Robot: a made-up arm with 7 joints. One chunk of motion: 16 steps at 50 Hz.
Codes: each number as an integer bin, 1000 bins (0 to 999) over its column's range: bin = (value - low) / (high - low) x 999, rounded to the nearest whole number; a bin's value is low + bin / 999 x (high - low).
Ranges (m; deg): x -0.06..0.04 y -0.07..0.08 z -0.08..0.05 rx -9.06..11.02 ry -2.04..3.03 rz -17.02..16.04
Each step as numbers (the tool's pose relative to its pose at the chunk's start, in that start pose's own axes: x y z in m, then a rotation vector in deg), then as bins.
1 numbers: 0.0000 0.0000 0.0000 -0.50 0.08 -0.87
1 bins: 599 466 615 426 418 488
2 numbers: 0.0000 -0.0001 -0.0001 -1.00 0.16 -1.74
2 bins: 599 466 614 401 433 462
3 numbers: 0.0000 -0.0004 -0.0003 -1.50 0.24 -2.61
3 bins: 599 464 612 376 449 435
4 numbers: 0.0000 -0.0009 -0.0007 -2.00 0.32 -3.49
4 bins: 599 460 609 351 465 409
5 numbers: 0.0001 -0.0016 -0.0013 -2.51 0.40 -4.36
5 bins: 600 456 605 326 481 383
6 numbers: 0.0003 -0.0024 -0.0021 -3.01 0.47 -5.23
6 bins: 602 450 599 301 495 356
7 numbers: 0.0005 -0.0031 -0.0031 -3.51 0.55 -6.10
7 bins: 604 446 591 276 510 330
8 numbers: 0.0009 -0.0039 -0.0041 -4.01 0.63 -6.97
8 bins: 608 440 583 251 526 304
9 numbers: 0.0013 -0.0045 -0.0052 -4.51 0.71 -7.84
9 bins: 612 436 575 226 542 277
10 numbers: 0.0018 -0.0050 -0.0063 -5.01 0.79 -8.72
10 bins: 617 433 566 201 558 251
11 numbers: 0.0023 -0.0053 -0.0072 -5.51 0.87 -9.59
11 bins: 622 431 559 177 573 225
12 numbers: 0.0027 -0.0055 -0.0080 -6.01 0.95 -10.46
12 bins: 626 430 553 152 589 198
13 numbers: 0.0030 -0.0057 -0.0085 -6.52 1.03 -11.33
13 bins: 629 428 549 126 605 172
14 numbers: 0.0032 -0.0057 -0.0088 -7.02 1.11 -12.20
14 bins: 631 428 547 101 621 146
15 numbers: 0.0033 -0.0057 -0.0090 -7.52 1.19 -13.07
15 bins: 632 428 546 77 636 119
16 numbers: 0.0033 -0.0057 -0.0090 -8.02 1.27 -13.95
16 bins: 632 428 546 52 652 93
